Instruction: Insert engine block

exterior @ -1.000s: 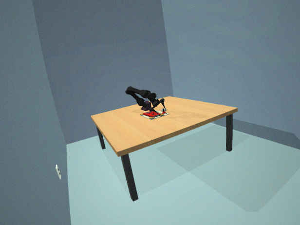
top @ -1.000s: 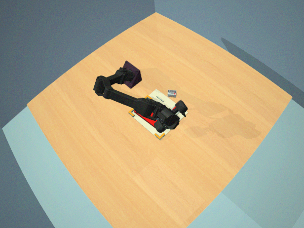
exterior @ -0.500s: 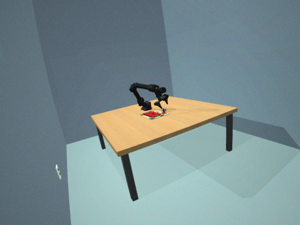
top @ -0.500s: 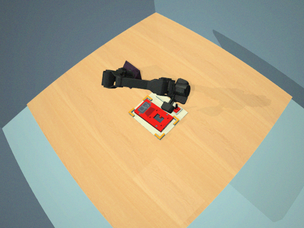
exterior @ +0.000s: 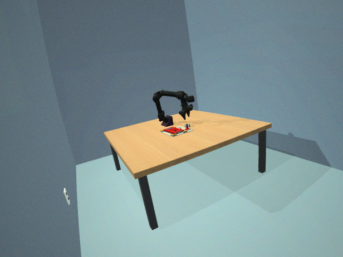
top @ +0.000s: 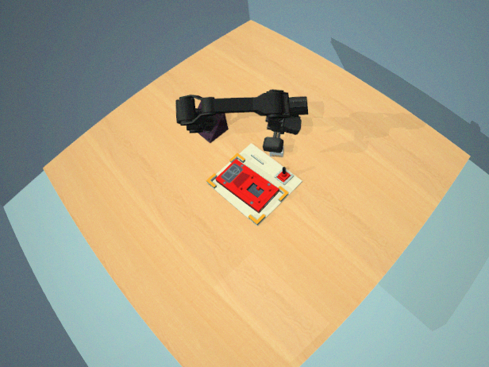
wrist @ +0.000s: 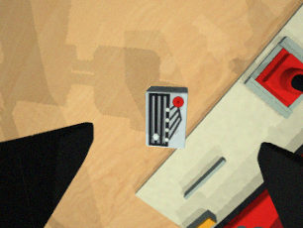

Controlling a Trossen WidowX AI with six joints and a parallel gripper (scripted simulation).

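My gripper tip is now 80 mm above the engine block and 20 mm past it.
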